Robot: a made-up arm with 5 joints. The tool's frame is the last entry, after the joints.
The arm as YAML. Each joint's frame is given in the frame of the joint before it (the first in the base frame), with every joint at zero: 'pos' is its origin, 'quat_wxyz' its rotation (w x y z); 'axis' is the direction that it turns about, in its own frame. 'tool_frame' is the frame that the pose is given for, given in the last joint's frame.
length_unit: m
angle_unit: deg
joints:
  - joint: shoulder
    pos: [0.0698, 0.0, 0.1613]
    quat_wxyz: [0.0, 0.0, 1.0, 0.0]
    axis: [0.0, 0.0, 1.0]
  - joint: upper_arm
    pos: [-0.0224, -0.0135, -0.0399]
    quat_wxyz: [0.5, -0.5, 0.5, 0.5]
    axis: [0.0, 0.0, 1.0]
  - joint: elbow
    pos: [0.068, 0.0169, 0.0]
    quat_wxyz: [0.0, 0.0, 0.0, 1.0]
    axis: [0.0, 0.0, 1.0]
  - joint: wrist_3
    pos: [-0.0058, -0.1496, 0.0]
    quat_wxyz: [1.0, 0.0, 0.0, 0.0]
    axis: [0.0, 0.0, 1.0]
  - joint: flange
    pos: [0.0, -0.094, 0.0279]
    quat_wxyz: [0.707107, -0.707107, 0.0, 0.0]
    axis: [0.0, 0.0, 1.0]
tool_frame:
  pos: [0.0, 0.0, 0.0]
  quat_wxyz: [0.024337, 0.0, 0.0, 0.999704]
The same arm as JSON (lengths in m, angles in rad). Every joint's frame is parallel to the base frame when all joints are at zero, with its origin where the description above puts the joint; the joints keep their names.
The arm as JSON. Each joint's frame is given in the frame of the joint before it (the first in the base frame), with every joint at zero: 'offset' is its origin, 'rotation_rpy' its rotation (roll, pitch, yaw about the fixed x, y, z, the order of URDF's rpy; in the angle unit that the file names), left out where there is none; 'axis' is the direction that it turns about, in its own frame. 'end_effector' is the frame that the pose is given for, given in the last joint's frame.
{"length_unit": "m", "angle_unit": "rad", "chain": [
  {"id": "shoulder", "offset": [0.0698, 0.0, 0.1613], "axis": [0.0, 0.0, -1.0]},
  {"id": "upper_arm", "offset": [0.0224, -0.0135, 0.0399], "axis": [0.0, 1.0, 0.0]},
  {"id": "elbow", "offset": [0.0169, 0.0, 0.068], "axis": [0.0, 1.0, 0.0]},
  {"id": "wrist_3", "offset": [0.1496, 0.0, 0.0058], "axis": [0.0, 1.0, 0.0]},
  {"id": "flange", "offset": [0.094, 0.0279, 0.0], "axis": [-1.0, 0.0, 0.0]}
], "end_effector": {"offset": [0.0, 0.0, 0.0], "rotation_rpy": [1.5708, -1.5221, -1.5708]}}

